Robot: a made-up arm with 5 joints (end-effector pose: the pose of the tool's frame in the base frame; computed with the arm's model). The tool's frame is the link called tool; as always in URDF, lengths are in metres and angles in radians.
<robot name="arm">
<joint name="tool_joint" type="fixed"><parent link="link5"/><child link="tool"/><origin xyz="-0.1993 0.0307 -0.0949" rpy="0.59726 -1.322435 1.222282"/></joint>
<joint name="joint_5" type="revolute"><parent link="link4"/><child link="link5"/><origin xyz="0.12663 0.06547 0.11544" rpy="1.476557 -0.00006 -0.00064"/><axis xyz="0 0 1"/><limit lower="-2.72" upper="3.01" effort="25" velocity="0.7"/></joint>
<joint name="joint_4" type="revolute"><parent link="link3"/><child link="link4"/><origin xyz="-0.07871 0.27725 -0.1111" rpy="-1.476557 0.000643 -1.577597"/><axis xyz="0 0 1"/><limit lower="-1.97" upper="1.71" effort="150" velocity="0.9"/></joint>
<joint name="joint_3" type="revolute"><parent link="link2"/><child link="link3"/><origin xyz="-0.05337 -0.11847 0.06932" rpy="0.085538 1.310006 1.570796"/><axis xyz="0 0 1"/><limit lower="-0.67" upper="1.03" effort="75" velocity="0.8"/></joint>
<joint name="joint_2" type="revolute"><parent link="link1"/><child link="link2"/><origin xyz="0.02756 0.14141 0.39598" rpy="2.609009 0.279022 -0.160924"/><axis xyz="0 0 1"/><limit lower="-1.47" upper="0.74" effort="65" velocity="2.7"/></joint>
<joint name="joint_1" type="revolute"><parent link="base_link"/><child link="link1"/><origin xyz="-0.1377 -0.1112 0.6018" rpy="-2.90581 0.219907 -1.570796"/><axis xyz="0 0 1"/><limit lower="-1.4" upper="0.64" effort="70" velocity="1.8"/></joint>
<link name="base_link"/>
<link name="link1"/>
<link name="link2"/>
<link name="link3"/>
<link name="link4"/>
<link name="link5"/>
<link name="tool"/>
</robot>
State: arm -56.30 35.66 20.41 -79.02 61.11
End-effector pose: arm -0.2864 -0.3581 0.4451 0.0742 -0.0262 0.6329 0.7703
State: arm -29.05 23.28 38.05 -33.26 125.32
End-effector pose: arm -0.2900 -0.2813 0.4139 0.0134 -0.6960 -0.6658 -0.2687
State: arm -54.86 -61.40 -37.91 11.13 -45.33
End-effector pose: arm -0.2728 -0.0814 -0.2425 0.6667 -0.6098 -0.1532 -0.4001
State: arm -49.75 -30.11 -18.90 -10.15 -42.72
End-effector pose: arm -0.4198 -0.1242 -0.1452 0.8148 -0.5549 -0.1638 0.0372
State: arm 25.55 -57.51 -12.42 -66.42 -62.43
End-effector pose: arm -0.1794 0.2060 0.0357 0.7654 -0.5422 0.3334 -0.0955
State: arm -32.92 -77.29 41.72 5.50 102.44
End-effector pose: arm -0.4039 0.2910 0.2712 0.3810 0.8477 -0.3425 0.1377
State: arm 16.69 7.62 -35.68 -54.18 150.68
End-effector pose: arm -0.2245 0.1005 0.3962 0.3382 0.7950 0.4971 -0.0808
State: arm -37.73 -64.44 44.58 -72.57 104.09
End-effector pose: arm -0.3217 0.0373 0.3875 0.4965 0.6360 0.2955 0.5115
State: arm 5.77 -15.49 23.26 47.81 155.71
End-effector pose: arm -0.6051 0.3648 0.3756 0.0402 -0.8672 0.4957 -0.0247
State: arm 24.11 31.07 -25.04 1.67 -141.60
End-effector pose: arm -0.5456 -0.0652 0.2015 0.3242 -0.9406 -0.0700 -0.0721
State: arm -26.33 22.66 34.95 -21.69 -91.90
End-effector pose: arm -0.5110 -0.1696 0.0940 0.8212 -0.3615 -0.2501 0.3639
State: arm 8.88 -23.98 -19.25 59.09 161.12
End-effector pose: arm -0.4999 0.5127 0.1784 0.3004 0.7205 -0.6157 0.1074
